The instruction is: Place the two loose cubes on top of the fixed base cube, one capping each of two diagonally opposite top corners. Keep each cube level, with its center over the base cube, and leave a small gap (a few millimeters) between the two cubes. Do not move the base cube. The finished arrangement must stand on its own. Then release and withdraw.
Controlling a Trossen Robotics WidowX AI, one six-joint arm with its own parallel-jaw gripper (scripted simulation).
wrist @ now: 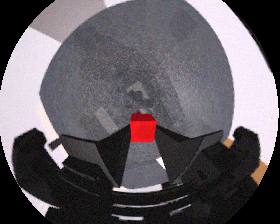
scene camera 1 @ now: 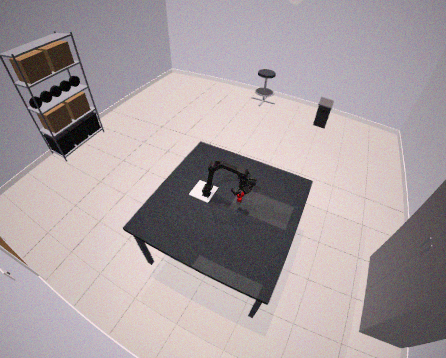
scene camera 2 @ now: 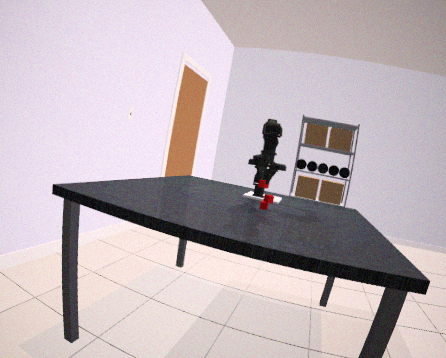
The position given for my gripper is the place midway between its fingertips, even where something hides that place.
My gripper (wrist: 142, 127) carries a red cube.
